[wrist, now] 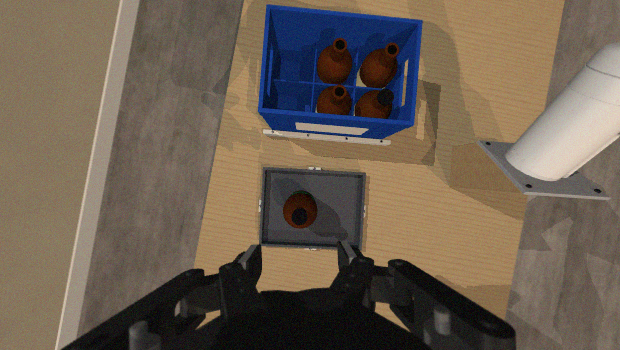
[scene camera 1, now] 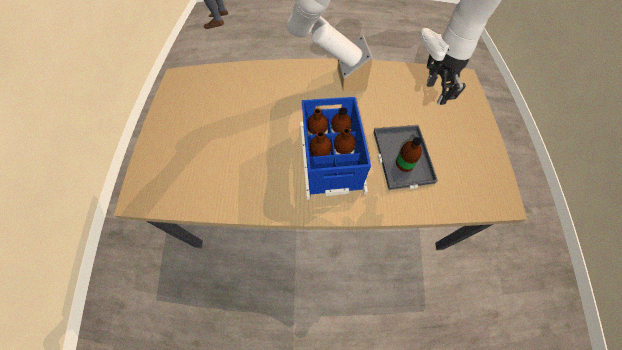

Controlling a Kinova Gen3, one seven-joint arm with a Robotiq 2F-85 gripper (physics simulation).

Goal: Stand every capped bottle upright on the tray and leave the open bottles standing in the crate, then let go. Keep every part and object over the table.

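Frame: origin at the arm's base, x ahead, y left, z up, level; metres.
Seen in the pictures: gripper, fingertip midpoint: (wrist: 299,255) (scene camera 1: 434,94); arm's base, link origin: (wrist: 531,164) (scene camera 1: 353,57).
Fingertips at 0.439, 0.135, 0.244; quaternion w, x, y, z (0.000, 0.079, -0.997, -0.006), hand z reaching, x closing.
Offsets run from my fingertips to a thing's top centre, as dx, dy, dz. "*": to the spot under its first point. Level surfaces: height alone.
A brown bottle @[+0.004, +0.017, -0.221] (scene camera 1: 410,152) (wrist: 298,201) with a black cap and green label stands upright on the grey tray @[* -0.104, -0.016, -0.376] (scene camera 1: 391,139) (wrist: 345,192). The blue crate (scene camera 1: 321,185) (wrist: 284,123) holds another black-capped bottle @[-0.125, -0.219, -0.218] (scene camera 1: 342,122) (wrist: 371,107) in its back right cell, seen in the scene view. Three open-necked bottles stand in the crate: back left (scene camera 1: 318,124) (wrist: 377,69), middle left (scene camera 1: 320,146) (wrist: 334,66) and middle right (scene camera 1: 345,144) (wrist: 332,103). My gripper (scene camera 1: 437,93) (wrist: 299,255) is open and empty, raised behind the tray, away from the bottles. Lower parts of the crate bottles are hidden.
The crate's front two cells are empty. White strips (scene camera 1: 305,170) (wrist: 325,137) run along the crate's base. The arm's base plate (scene camera 1: 367,50) (wrist: 560,189) stands at the table's back edge. The table @[dz -0.381] (scene camera 1: 215,160) (wrist: 440,240) extends around the crate and tray.
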